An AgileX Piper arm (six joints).
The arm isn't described. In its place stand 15 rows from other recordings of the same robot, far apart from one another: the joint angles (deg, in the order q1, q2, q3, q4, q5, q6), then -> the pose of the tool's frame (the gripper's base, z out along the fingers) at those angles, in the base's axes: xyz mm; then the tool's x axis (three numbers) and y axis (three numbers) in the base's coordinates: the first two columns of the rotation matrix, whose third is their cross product.
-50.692, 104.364, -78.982, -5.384, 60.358, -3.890 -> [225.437, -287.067, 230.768, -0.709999, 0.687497, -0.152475, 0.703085, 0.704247, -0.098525]
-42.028, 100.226, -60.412, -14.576, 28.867, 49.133 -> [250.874, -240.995, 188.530, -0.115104, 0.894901, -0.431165, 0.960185, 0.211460, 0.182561]
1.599, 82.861, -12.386, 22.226, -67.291, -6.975 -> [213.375, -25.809, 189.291, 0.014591, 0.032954, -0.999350, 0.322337, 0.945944, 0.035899]
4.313, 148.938, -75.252, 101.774, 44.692, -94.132 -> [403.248, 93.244, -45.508, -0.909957, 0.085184, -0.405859, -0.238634, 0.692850, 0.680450]
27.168, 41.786, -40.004, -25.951, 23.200, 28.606 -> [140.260, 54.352, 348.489, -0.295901, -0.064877, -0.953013, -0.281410, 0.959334, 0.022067]
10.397, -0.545, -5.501, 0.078, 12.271, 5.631 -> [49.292, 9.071, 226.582, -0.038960, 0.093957, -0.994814, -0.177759, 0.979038, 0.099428]
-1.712, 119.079, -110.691, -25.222, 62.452, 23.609 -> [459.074, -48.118, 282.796, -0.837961, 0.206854, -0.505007, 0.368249, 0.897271, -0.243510]
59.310, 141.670, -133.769, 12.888, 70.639, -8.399 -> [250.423, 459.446, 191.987, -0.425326, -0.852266, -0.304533, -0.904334, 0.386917, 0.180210]
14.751, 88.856, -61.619, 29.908, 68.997, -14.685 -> [255.831, 111.162, 251.050, -0.952664, -0.299304, -0.053366, -0.289159, 0.837803, 0.463113]
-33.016, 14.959, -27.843, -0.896, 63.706, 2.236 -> [26.502, -18.743, 265.856, -0.583318, 0.417312, -0.696843, 0.572027, 0.820143, 0.012315]
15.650, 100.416, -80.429, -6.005, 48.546, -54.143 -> [365.515, 94.988, 269.040, -0.254919, -0.950611, -0.177073, -0.855197, 0.307105, -0.417522]
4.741, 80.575, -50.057, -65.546, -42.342, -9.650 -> [293.599, 80.336, 313.634, 0.593739, -0.685978, -0.420605, -0.330219, 0.268946, -0.904778]
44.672, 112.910, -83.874, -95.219, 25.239, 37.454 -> [354.344, 295.974, 255.714, 0.165271, -0.919935, -0.355534, -0.409465, 0.263952, -0.873309]
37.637, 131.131, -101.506, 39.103, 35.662, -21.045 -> [377.096, 333.046, 157.558, -0.782499, -0.351369, -0.514038, -0.585805, 0.695223, 0.416531]
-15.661, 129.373, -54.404, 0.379, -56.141, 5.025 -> [388.758, -109.509, 66.995, -0.204139, 0.152009, -0.967068, 0.294937, 0.951520, 0.087307]
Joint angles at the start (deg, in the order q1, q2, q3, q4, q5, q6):
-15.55, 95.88, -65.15, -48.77, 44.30, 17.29
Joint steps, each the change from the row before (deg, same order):
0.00, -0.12, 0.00, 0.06, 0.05, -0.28
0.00, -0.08, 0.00, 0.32, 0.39, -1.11
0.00, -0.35, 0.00, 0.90, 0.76, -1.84
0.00, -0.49, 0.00, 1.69, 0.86, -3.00
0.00, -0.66, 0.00, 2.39, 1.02, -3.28
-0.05, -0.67, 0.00, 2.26, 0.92, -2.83
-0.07, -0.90, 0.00, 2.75, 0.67, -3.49
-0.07, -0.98, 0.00, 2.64, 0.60, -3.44
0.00, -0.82, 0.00, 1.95, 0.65, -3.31
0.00, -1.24, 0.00, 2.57, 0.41, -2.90
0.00, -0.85, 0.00, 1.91, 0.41, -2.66
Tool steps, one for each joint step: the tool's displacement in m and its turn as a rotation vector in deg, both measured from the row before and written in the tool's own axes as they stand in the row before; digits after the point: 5 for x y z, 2 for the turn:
0.00010, -0.00038, -0.00064, 0.01, -0.03, -0.17
0.00070, -0.00012, -0.00043, -0.08, 0.37, -0.84
0.00148, -0.00057, -0.00186, -0.30, 0.63, -1.02
0.00191, -0.00012, -0.00261, -0.83, 0.72, -1.57
0.00240, 0.00026, -0.00353, -1.32, 0.78, -1.31
0.00236, 0.00015, -0.00347, -1.31, 0.60, -0.94
0.00222, 0.00024, -0.00469, -1.67, 0.11, -1.19
0.00211, 0.00020, -0.00517, -1.60, -0.15, -1.21
0.00179, 0.00037, -0.00449, -1.19, -0.10, -1.70
0.00179, 0.00036, -0.00683, -1.47, -0.81, -0.75
0.00132, 0.00066, -0.00472, -1.14, -0.52, -1.12

